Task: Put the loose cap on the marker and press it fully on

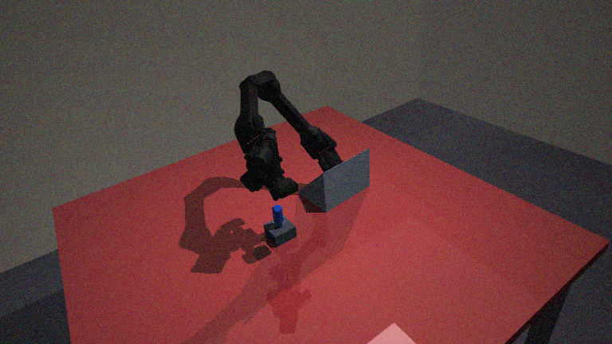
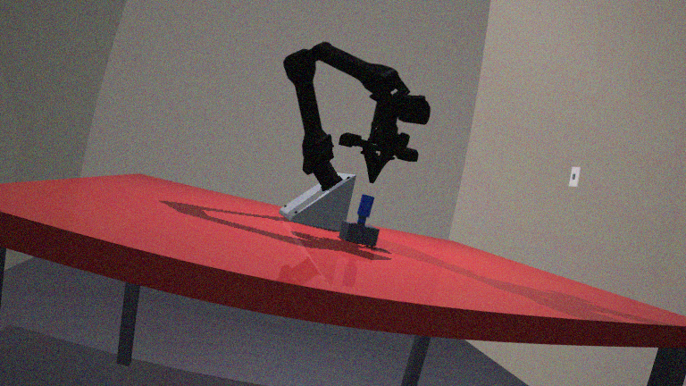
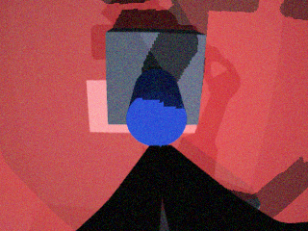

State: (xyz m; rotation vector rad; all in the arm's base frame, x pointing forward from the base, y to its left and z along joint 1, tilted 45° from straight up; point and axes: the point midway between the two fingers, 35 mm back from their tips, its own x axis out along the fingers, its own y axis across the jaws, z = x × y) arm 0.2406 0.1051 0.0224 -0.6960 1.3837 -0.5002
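My gripper tip is now 60 mm above the blue marker cap. Round my gripper tip: holder block (120 mm below).
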